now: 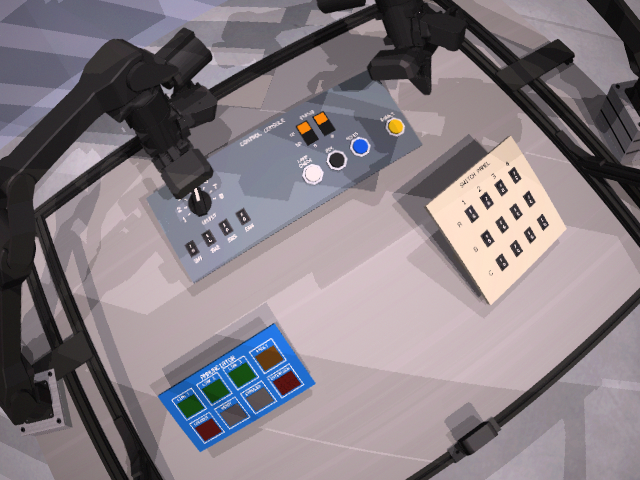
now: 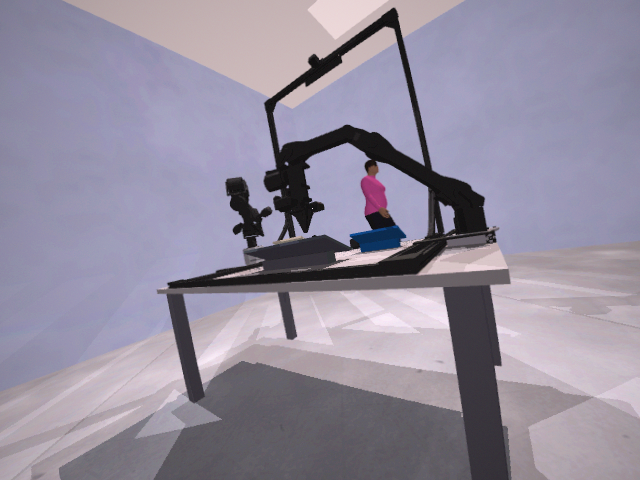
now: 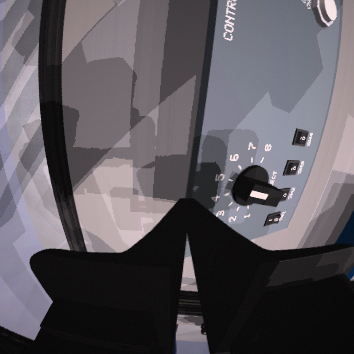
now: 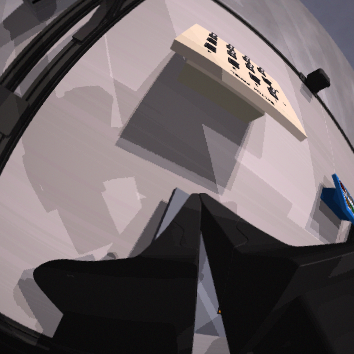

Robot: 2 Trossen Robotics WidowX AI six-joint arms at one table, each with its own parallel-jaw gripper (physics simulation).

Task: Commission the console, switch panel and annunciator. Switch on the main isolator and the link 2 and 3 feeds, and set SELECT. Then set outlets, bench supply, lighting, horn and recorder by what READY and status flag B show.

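Seen in the pictures: left gripper, fingertip midpoint: (image 2: 305, 232) (image 3: 185, 204); right gripper, fingertip midpoint: (image 1: 427, 93) (image 2: 263, 236) (image 4: 197, 199); left arm's base at its link origin: (image 1: 36, 402) (image 2: 472, 231); right arm's base at its link origin: (image 2: 252, 247).
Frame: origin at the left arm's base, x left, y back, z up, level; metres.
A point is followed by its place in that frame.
The grey console (image 1: 279, 180) @[x 0.210, y -0.507, z 0.033 m] (image 3: 260, 75) @[x 0.244, y -0.462, z 0.052 m] has a black SELECT knob (image 1: 199, 204) @[x 0.200, y -0.386, z 0.063 m] (image 3: 245, 186) @[x 0.226, y -0.388, z 0.066 m] with a white mark; its number is unclear. Status flag A (image 1: 307, 133) @[x 0.264, y -0.570, z 0.049 m] and flag B (image 1: 324, 122) @[x 0.274, y -0.600, z 0.050 m] both show orange at the top. A yellow button (image 1: 395, 126) @[x 0.238, y -0.702, z 0.035 m] is at the right end. The cream switch panel (image 1: 478, 263) @[x -0.015, y -0.729, z 0.038 m] (image 4: 192, 39) @[x 0.099, y -0.845, z 0.075 m] carries three rows of small rockers. The blue annunciator (image 1: 183, 421) @[x -0.094, y -0.273, z 0.032 m] (image 2: 377, 240) @[x -0.086, y -0.375, z 0.009 m] looks unlit. My left gripper (image 3: 185, 204) @[x 0.263, y -0.370, z 0.084 m] (image 2: 306, 229) @[x 0.263, y -0.370, z 0.084 m] is shut and empty above the console near the knob. My right gripper (image 1: 425, 90) @[x 0.223, y -0.748, z 0.119 m] (image 4: 197, 199) @[x 0.223, y -0.748, z 0.119 m] is shut and empty, beyond the console's upper right end.
Blue (image 1: 360, 146) @[x 0.221, y -0.638, z 0.035 m], black and white buttons stand left of the yellow one. Four small rockers line the console's lower left edge. Black frame rails surround the table top (image 1: 330, 310) @[x 0.016, y -0.516, z -0.027 m]. A person in pink (image 2: 374, 195) stands behind the table.
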